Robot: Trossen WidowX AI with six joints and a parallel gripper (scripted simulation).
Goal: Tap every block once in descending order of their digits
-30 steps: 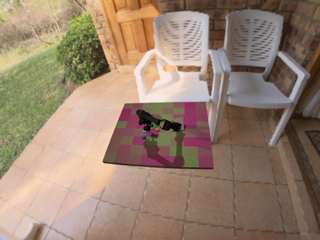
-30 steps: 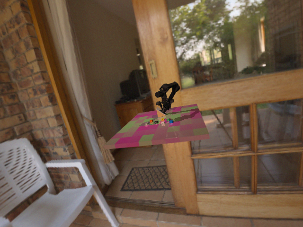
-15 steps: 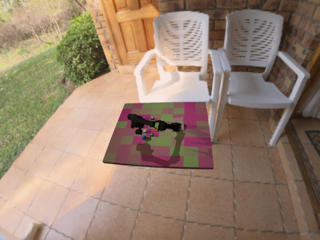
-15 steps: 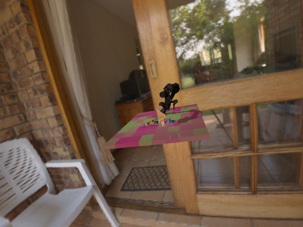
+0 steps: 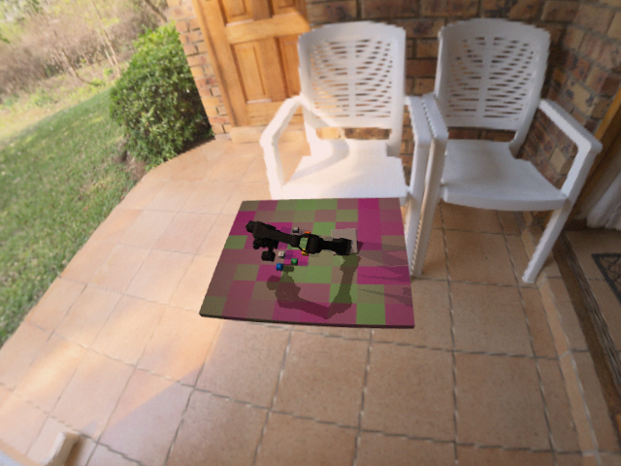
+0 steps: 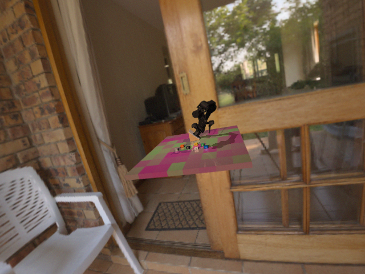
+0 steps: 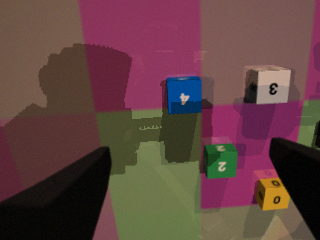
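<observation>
Now: gripper tip 4 cm past the black block marked 8, 18 cm to the left of it and 12 cm above it. From my gripper tip the other things lie so: blue block: 1 cm to the right, 12 cm below; green block marked 2: 7 cm behind, 5 cm to the right, 12 cm below; white block marked 3: 1 cm ahead, 9 cm to the right, 12 cm below.
</observation>
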